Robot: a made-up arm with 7 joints. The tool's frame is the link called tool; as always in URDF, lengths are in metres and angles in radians. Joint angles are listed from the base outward.
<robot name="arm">
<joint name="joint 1" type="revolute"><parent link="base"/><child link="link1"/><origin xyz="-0.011 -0.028 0.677"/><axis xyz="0 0 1"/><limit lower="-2.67" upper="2.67"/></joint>
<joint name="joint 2" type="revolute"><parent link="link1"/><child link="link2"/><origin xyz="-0.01 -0.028 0.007"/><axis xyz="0 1 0"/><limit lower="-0.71" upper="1.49"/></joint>
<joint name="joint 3" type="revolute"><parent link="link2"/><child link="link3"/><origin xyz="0.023 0.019 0.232"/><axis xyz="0 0 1"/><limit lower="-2.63" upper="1.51"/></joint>
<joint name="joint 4" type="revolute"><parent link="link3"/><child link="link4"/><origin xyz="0.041 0.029 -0.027"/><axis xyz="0 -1 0"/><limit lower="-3.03" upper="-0.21"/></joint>
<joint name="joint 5" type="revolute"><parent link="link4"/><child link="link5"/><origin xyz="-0.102 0.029 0.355"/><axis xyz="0 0 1"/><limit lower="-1.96" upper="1.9"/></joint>
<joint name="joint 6" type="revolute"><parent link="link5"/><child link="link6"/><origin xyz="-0.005 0.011 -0.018"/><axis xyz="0 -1 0"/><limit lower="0.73" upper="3.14"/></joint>
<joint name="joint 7" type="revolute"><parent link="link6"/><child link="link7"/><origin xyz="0.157 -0.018 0.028"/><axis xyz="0 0 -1"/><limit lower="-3.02" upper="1.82"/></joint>
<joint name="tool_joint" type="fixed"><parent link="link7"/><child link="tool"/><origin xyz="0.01 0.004 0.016" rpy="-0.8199 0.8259 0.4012"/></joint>
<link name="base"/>
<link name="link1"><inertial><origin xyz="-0.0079 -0.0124 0.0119"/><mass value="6.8"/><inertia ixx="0.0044" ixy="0" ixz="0" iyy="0.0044" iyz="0" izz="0.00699"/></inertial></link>
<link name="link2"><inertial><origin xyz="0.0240 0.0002 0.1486"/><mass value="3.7"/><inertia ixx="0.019" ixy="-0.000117" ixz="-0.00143" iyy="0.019" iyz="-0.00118" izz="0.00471"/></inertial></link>
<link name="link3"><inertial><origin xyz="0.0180 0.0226 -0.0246"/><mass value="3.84"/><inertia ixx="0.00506" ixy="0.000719" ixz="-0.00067" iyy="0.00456" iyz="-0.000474" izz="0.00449"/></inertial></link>
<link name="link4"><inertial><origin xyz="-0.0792 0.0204 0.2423"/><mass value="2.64"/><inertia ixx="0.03" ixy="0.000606" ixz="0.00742" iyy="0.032" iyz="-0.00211" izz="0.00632"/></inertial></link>
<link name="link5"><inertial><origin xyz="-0.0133 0.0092 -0.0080"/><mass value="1.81"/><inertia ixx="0.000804" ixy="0" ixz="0" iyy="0.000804" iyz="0" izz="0.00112"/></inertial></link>
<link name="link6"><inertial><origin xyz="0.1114 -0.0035 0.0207"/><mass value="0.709"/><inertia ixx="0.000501" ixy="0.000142" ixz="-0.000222" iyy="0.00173" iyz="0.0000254" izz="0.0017"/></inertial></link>
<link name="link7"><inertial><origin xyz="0.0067 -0.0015 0.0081"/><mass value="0.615"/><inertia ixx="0.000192" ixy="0" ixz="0" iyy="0.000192" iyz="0" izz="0.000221"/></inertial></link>
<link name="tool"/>
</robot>
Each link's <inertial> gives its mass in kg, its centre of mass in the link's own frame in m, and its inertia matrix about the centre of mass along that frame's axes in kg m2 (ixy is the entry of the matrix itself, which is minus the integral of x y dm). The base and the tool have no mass. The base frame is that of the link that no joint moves.
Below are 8 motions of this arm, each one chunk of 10 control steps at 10 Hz.
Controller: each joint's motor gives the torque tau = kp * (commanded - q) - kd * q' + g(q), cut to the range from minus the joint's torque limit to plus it. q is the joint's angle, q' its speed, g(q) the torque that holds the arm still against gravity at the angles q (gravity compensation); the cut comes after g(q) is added. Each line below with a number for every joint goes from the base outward.
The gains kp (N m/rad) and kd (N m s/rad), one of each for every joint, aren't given. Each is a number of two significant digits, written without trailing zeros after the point. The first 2 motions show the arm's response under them.
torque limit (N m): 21 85 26 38 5.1 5.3 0.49
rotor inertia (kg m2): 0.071 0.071 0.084 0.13 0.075 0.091 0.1
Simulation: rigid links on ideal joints. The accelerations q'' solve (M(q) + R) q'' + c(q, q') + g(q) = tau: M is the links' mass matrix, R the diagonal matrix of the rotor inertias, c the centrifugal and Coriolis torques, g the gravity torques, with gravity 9.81 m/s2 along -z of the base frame. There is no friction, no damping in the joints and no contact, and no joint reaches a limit. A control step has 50 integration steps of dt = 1/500 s. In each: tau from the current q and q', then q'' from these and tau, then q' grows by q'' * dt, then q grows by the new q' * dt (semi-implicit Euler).
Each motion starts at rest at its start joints. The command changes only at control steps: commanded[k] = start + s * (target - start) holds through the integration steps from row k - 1 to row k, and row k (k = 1, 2, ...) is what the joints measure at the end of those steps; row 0 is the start. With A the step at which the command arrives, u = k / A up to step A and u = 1 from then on. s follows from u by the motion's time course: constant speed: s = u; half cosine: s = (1 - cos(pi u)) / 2; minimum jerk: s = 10 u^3 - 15 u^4 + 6 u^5; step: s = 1 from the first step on.
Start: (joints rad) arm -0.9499 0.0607 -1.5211 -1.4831 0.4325 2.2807 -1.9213
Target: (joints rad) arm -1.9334 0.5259 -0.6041 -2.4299 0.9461 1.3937 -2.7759
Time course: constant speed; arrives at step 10
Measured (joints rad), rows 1 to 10:
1: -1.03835 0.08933 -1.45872 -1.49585 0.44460 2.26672 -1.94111
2: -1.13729 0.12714 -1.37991 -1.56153 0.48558 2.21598 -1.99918
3: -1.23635 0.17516 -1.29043 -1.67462 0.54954 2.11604 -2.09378
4: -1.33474 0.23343 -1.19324 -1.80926 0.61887 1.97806 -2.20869
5: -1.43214 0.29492 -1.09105 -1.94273 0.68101 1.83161 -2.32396
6: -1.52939 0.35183 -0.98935 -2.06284 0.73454 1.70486 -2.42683
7: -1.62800 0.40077 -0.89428 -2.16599 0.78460 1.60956 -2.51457
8: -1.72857 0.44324 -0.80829 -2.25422 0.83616 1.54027 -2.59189
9: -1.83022 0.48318 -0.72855 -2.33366 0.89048 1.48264 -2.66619
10: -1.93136 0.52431 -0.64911 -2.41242 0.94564 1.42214 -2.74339
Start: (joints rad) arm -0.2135 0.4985 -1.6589 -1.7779 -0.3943 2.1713 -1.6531
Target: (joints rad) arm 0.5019 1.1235 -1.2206 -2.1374 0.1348 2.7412 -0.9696
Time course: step
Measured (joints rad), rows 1 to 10:
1: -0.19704 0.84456 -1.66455 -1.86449 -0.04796 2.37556 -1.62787
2: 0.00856 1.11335 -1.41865 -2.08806 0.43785 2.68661 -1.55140
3: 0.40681 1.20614 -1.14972 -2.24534 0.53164 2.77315 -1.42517
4: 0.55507 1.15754 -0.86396 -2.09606 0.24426 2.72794 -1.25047
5: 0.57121 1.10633 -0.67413 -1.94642 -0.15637 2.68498 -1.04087
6: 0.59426 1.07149 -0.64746 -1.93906 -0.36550 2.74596 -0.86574
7: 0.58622 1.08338 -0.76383 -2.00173 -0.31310 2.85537 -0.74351
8: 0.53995 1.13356 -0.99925 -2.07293 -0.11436 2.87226 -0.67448
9: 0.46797 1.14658 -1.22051 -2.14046 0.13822 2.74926 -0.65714
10: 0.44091 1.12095 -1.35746 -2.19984 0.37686 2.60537 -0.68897
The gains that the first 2 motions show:
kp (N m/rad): 220 130 69 55 7.3 9.2 5.5
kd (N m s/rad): 11 8.1 5.7 3.3 0.39 0.57 0.45
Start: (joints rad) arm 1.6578 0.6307 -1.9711 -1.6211 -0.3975 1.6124 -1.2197
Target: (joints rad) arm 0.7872 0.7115 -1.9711 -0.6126 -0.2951 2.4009 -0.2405
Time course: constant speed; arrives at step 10
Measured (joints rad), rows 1 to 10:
1: 1.57894 0.64842 -1.94599 -1.55996 -0.40055 1.63618 -1.19833
2: 1.48686 0.65920 -1.94132 -1.46643 -0.40203 1.70443 -1.13708
3: 1.39663 0.65941 -1.95636 -1.35490 -0.39136 1.80462 -1.03492
4: 1.30845 0.65521 -1.97742 -1.23754 -0.36423 1.91134 -0.90283
5: 1.22224 0.65312 -1.99200 -1.12530 -0.32750 2.00601 -0.76387
6: 1.13669 0.65775 -1.99518 -1.02173 -0.29600 2.08512 -0.63774
7: 1.05081 0.66927 -1.98989 -0.92355 -0.28188 2.15572 -0.53177
8: 0.96448 0.68426 -1.98205 -0.82545 -0.28547 2.22700 -0.44217
9: 0.87801 0.69867 -1.97603 -0.72445 -0.29587 2.30427 -0.35965
10: 0.79162 0.71019 -1.97307 -0.62100 -0.29994 2.38722 -0.27523

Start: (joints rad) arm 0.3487 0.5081 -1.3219 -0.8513 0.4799 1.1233 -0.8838
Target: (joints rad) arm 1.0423 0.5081 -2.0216 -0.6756 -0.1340 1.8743 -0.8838
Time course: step
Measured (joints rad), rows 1 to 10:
1: 0.65648 0.57340 -1.78938 -0.95889 0.24862 1.20664 -0.88362
2: 0.99059 0.51234 -1.98343 -0.91853 -0.17971 1.48294 -0.88046
3: 1.05189 0.48265 -2.02723 -0.63246 -0.39497 1.86173 -0.87762
4: 1.08466 0.50106 -2.01966 -0.46092 -0.29688 2.14256 -0.87603
5: 1.09148 0.55780 -1.99810 -0.43712 -0.08187 2.22748 -0.87719
6: 1.07874 0.59151 -1.98936 -0.49879 0.02339 2.13965 -0.88032
7: 1.05792 0.57888 -1.99182 -0.59487 -0.03885 1.96787 -0.88381
8: 1.03799 0.53693 -2.00456 -0.68939 -0.16663 1.81534 -0.88622
9: 1.02432 0.49100 -2.02592 -0.75634 -0.23727 1.73800 -0.88683
10: 1.01926 0.45953 -2.04650 -0.78114 -0.21450 1.73399 -0.88577

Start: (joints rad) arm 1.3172 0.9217 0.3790 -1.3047 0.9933 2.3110 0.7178
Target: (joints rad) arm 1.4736 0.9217 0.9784 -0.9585 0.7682 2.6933 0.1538
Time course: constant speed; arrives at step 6
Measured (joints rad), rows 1 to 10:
1: 1.32184 0.94011 0.41524 -1.27337 0.99673 2.34118 0.69628
2: 1.34568 0.95705 0.49235 -1.22304 0.99137 2.41118 0.63519
3: 1.38435 0.95827 0.60297 -1.16936 0.95812 2.49215 0.53451
4: 1.42774 0.94557 0.72980 -1.11285 0.89245 2.55644 0.40769
5: 1.46572 0.92572 0.85491 -1.05261 0.80737 2.60123 0.27723
6: 1.49401 0.90737 0.96835 -0.98705 0.72440 2.64431 0.15963
7: 1.49681 0.87449 1.01649 -0.95111 0.66475 2.67995 0.08059
8: 1.48438 0.86294 1.02171 -0.92453 0.64100 2.70411 0.05321
9: 1.47120 0.87783 1.00662 -0.90821 0.66094 2.71833 0.07436
10: 1.46267 0.90369 0.98610 -0.91285 0.71614 2.72198 0.12082

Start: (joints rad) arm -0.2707 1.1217 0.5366 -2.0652 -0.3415 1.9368 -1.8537
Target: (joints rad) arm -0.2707 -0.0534 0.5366 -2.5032 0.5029 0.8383 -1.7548
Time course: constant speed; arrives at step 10
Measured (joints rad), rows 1 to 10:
1: -0.26717 1.04786 0.52523 -2.11534 -0.31070 1.89263 -1.85110
2: -0.26909 0.92195 0.52389 -2.18036 -0.22466 1.77236 -1.84380
3: -0.27047 0.79193 0.52965 -2.21672 -0.10539 1.61562 -1.83253
4: -0.27193 0.66673 0.53348 -2.23678 0.01123 1.47574 -1.81932
5: -0.27376 0.54360 0.53344 -2.26099 0.10457 1.37355 -1.80636
6: -0.27462 0.42300 0.53185 -2.29636 0.17796 1.29375 -1.79499
7: -0.27420 0.30568 0.53116 -2.34154 0.24678 1.20927 -1.78530
8: -0.27307 0.19055 0.53208 -2.39279 0.32298 1.10404 -1.77659
9: -0.27195 0.07594 0.53392 -2.44611 0.40841 0.98002 -1.76794
10: -0.27116 -0.03932 0.53575 -2.49795 0.49776 0.85008 -1.75875

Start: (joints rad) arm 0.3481 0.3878 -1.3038 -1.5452 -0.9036 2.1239 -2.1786
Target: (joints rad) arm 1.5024 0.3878 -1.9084 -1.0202 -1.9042 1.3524 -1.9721
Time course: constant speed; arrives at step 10
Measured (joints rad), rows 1 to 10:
1: 0.43657 0.38694 -1.37617 -1.55290 -0.94523 2.07680 -2.17372
2: 0.55101 0.38672 -1.43922 -1.51556 -1.06078 1.97085 -2.15907
3: 0.67512 0.38915 -1.48529 -1.43986 -1.21351 1.85617 -2.13545
4: 0.80184 0.39360 -1.52460 -1.35175 -1.34553 1.77577 -2.10729
5: 0.92597 0.39872 -1.56724 -1.27080 -1.43299 1.73106 -2.07950
6: 1.04536 0.40288 -1.61786 -1.20564 -1.49625 1.69444 -2.05511
7: 1.16024 0.40479 -1.67653 -1.15551 -1.56953 1.63934 -2.03458
8: 1.27222 0.40369 -1.74110 -1.11448 -1.67001 1.55806 -2.01649
9: 1.38326 0.39962 -1.80892 -1.07513 -1.78991 1.46078 -1.99882
10: 1.49509 0.39384 -1.87741 -1.03114 -1.90962 1.36340 -1.98007

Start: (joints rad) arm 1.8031 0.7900 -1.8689 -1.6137 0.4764 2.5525 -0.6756
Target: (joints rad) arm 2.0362 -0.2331 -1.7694 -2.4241 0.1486 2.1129 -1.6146
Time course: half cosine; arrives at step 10
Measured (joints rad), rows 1 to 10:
1: 1.81166 0.77337 -1.86296 -1.62207 0.46959 2.55147 -0.68100
2: 1.83549 0.71650 -1.84687 -1.65271 0.44269 2.54364 -0.70758
3: 1.86727 0.61341 -1.82876 -1.71395 0.39219 2.51916 -0.77053
4: 1.89745 0.47064 -1.81953 -1.80827 0.33238 2.47063 -0.87584
5: 1.92078 0.30309 -1.82533 -1.93201 0.28615 2.39761 -1.02159
6: 1.93879 0.13169 -1.84530 -2.07600 0.26850 2.30743 -1.19655
7: 1.95760 -0.02152 -1.86803 -2.22599 0.27500 2.21310 -1.37661
8: 1.98286 -0.13904 -1.87245 -2.36357 0.28187 2.12770 -1.53295
9: 2.01396 -0.21180 -1.84207 -2.46675 0.25903 2.06021 -1.64568
10: 2.04059 -0.23772 -1.78606 -2.51572 0.19361 2.01829 -1.70722

